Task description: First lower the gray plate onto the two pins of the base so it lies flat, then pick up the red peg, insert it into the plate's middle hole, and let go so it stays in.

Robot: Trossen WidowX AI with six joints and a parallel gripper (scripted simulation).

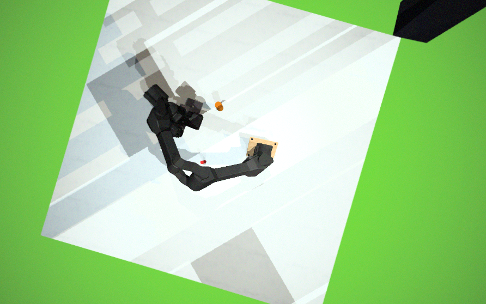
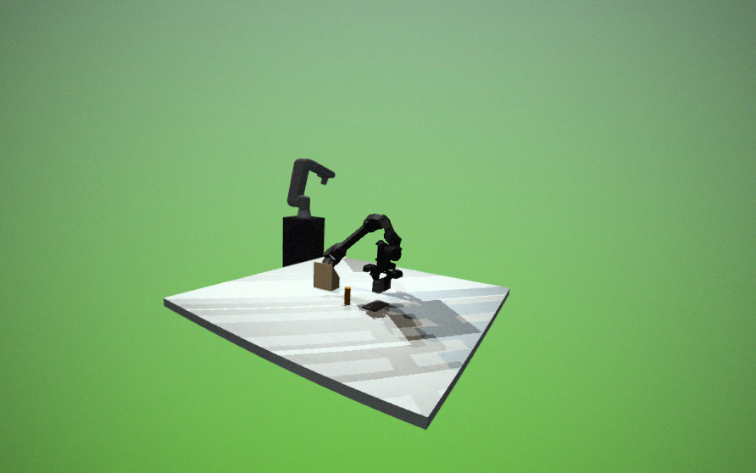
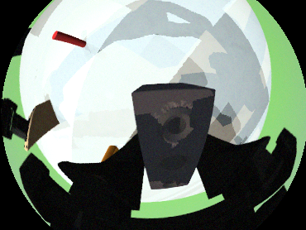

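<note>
The dark base is 70 mm below my gripper tip, 30 mm to the right of it and 10 mm behind it. The rest, counted from my gripper tip: red peg (170 mm to the left, 120 mm behind, 40 mm below); orange cylinder (130 mm behind, 80 mm to the right, 40 mm below); gray plate (30 mm above).
</note>
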